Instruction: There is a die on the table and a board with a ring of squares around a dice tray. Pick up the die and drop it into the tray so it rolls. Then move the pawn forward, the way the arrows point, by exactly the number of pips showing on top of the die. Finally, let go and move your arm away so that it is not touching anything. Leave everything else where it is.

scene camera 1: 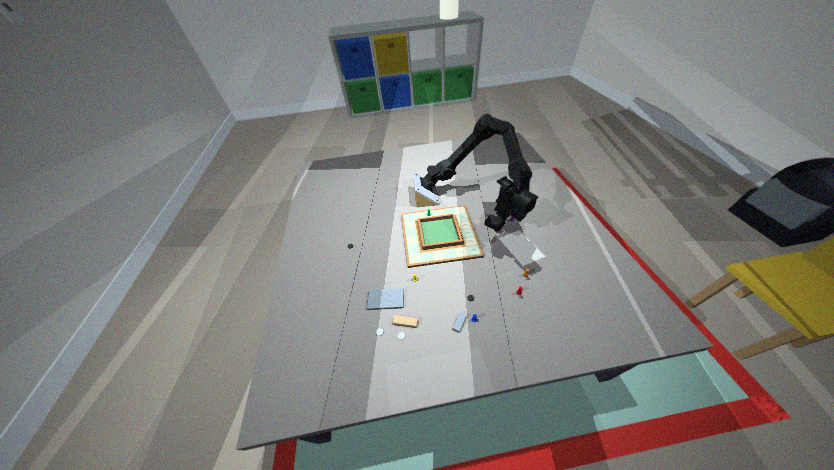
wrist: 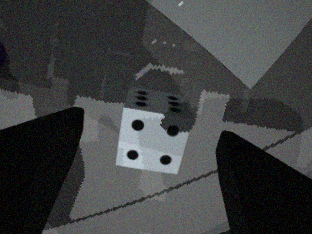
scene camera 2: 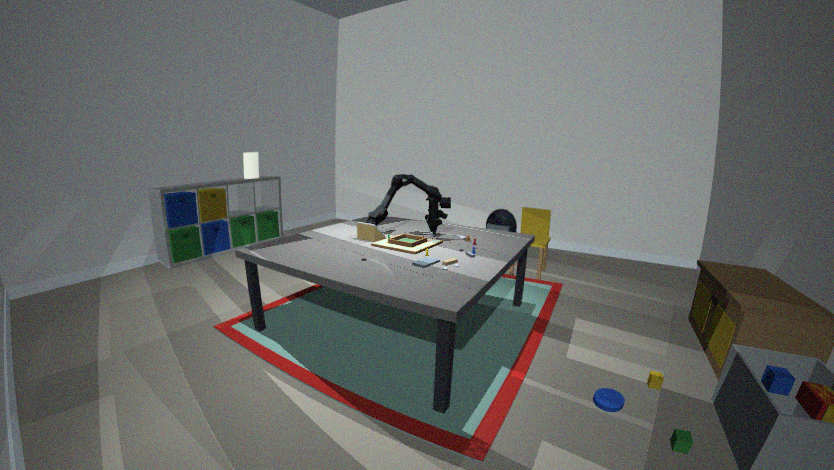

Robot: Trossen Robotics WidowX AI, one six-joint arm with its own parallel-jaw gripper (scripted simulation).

Scene:
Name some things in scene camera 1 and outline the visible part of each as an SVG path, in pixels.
A grey card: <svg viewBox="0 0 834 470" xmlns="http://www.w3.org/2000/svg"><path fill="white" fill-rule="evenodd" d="M404 289L369 290L367 310L403 308Z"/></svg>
A white sheet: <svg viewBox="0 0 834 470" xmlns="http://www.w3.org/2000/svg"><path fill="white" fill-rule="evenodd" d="M499 238L522 266L545 257L520 230Z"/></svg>

